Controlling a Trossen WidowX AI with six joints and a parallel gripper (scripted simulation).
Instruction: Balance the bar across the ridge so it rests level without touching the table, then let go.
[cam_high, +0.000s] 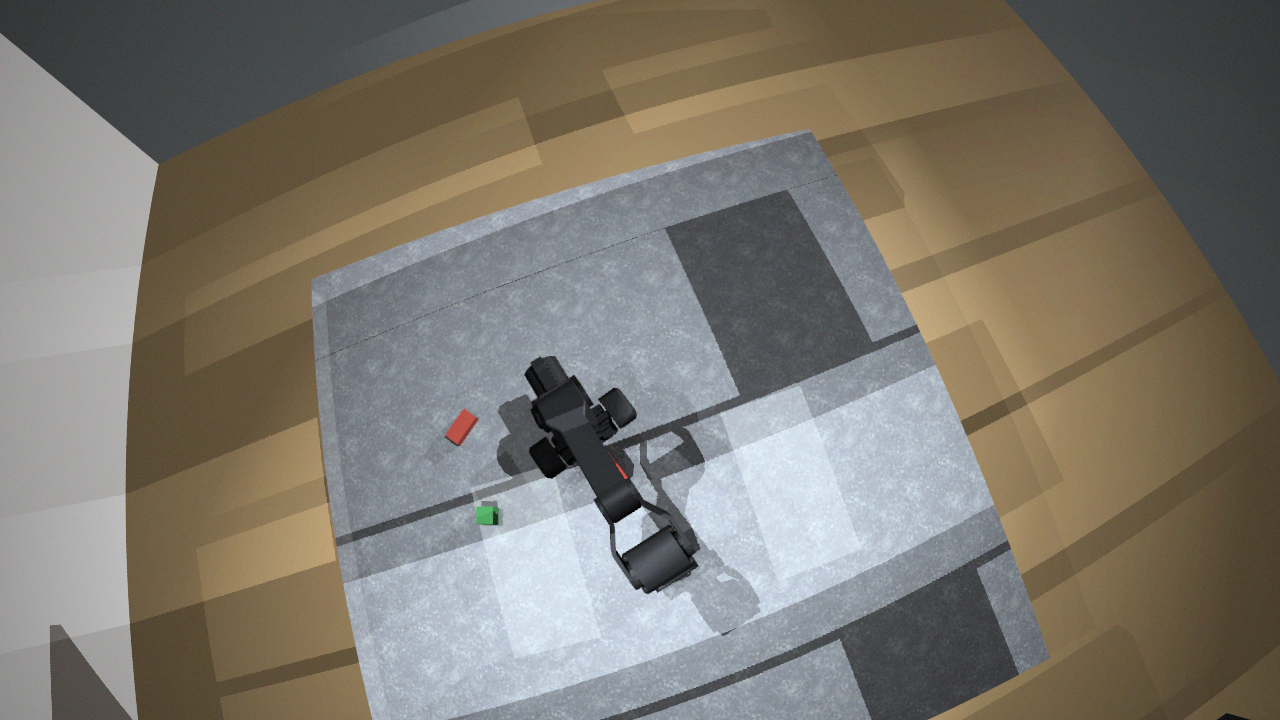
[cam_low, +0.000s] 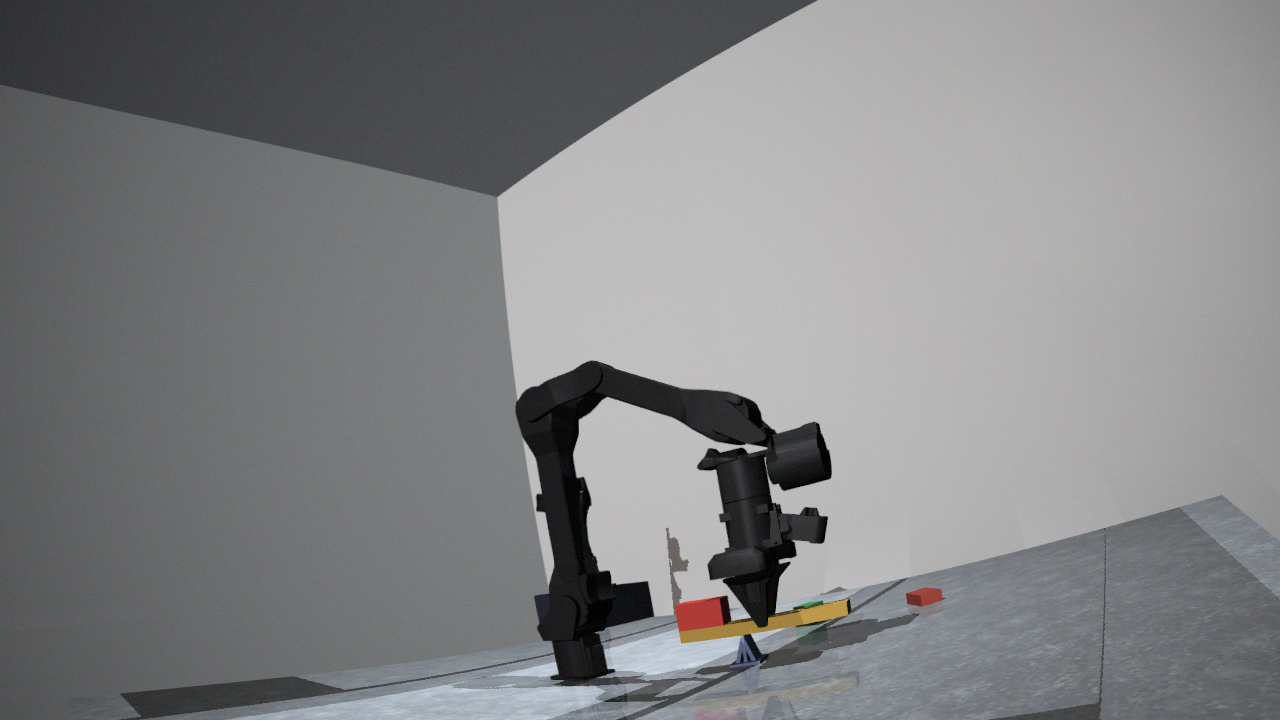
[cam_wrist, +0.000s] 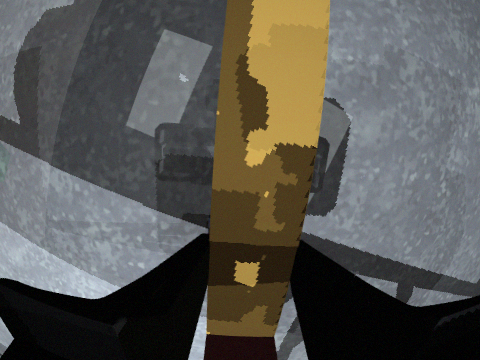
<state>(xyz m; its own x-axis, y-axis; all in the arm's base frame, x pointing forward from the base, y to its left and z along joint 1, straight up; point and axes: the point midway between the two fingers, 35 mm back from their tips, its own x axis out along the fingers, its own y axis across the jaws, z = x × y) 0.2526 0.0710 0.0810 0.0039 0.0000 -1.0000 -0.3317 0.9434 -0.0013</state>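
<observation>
The dark blue ridge is 30 mm below my gripper tip, 30 mm behind it and 10 mm to the right of it. The rest, counted from my gripper tip: red block (240 mm to the left, 110 mm ahead, 40 mm below); green cube (230 mm to the left, 70 mm behind, 30 mm below).
</observation>
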